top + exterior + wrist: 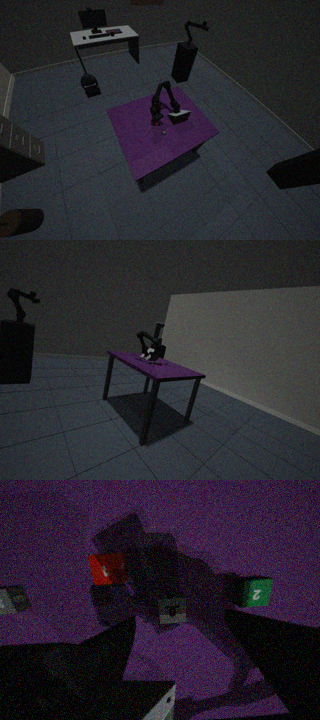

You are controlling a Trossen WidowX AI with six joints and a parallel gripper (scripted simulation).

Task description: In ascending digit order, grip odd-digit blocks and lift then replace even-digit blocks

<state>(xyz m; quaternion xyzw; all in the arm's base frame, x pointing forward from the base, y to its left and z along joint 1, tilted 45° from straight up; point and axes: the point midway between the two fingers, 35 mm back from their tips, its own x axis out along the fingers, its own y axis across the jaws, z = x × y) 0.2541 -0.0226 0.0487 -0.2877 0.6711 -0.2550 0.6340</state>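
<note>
Right now my gripper tip is 40 mm above the white block and 10 mm past it. The rest, counted from my gripper tip: green block: 90 mm to the right, 40 mm below, 10 mm ahead; red block: 80 mm to the left, 40 mm below, 40 mm ahead; grey block: 220 mm to the left, 40 mm below, 10 mm ahead.
</note>
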